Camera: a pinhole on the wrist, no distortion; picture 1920 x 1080 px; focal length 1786.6 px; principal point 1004.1 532.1 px. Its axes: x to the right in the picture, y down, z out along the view. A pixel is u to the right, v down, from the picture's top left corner.
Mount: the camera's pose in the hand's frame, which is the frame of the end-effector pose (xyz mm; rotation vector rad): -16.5 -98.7 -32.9 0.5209 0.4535 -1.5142
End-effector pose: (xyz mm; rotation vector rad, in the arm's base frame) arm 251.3 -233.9 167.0 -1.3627 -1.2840 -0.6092
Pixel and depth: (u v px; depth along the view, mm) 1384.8 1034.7 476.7
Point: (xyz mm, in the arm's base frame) -232.2 -17.4 345.0
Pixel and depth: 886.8 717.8 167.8
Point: 45.0 -172.6 200.7
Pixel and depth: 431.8 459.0 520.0
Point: -155.6 137.0 83.9
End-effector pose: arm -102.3 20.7 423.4 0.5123 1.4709 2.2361
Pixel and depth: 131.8 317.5 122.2
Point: -2.8 122.1 346.2
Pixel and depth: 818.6 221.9 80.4
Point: -35.8 80.7 306.5
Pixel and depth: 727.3 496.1 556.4
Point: 230.3 481.2 269.0
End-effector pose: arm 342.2 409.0 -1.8 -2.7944 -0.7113 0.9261
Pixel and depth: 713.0 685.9 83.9
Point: 253.3 522.0 3.8
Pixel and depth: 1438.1 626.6 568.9
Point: -84.6 871.6 -145.9
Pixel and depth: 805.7 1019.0 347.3
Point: 117.1 667.3 -191.2
